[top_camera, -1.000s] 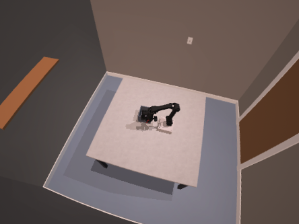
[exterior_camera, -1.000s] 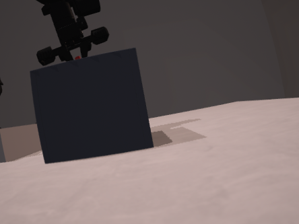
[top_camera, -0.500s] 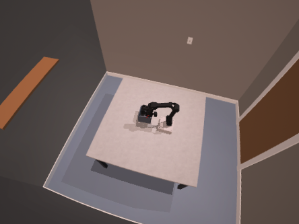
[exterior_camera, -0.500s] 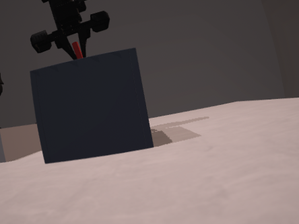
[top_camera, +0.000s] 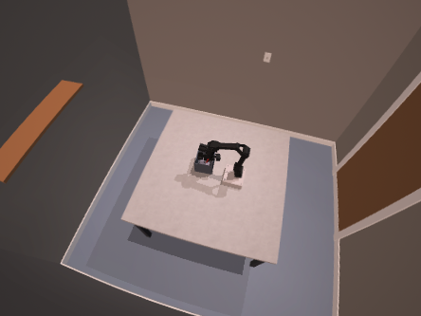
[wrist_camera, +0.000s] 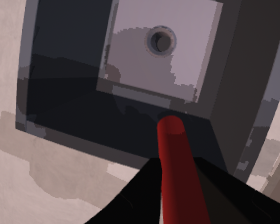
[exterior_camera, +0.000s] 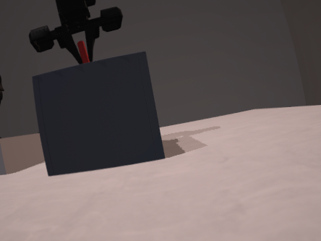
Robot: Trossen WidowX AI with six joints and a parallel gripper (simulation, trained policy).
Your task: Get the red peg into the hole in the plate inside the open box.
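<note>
Now: the plate 30 mm ahead of my gripper tip, 50 mm to the right of it and 130 mm below it. The rest, counted from my gripper tip: red peg 10 mm above.
</note>
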